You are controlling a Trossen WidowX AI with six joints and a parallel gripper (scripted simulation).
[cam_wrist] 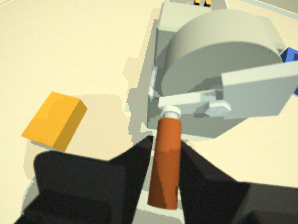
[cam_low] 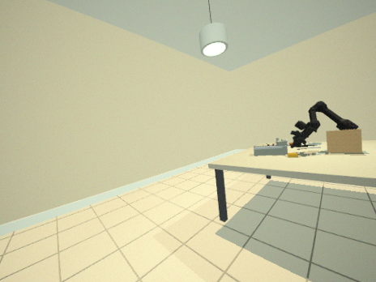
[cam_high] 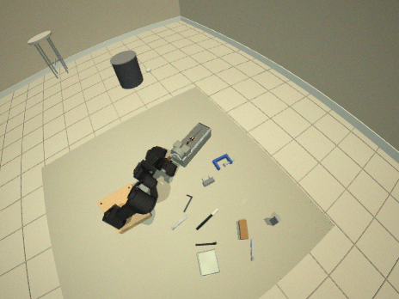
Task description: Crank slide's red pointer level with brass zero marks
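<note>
The brown crank handle lies 2 cm behind my gripper tip and 2 cm above it. Also, from my gripper tip: red pointer (13 cm ahead, 3 cm above, 1 cm to the left); grey clamp (21 cm to the right, 9 cm ahead, 4 cm below); orange block (13 cm to the left, 4 cm below, 2 cm behind).
</note>
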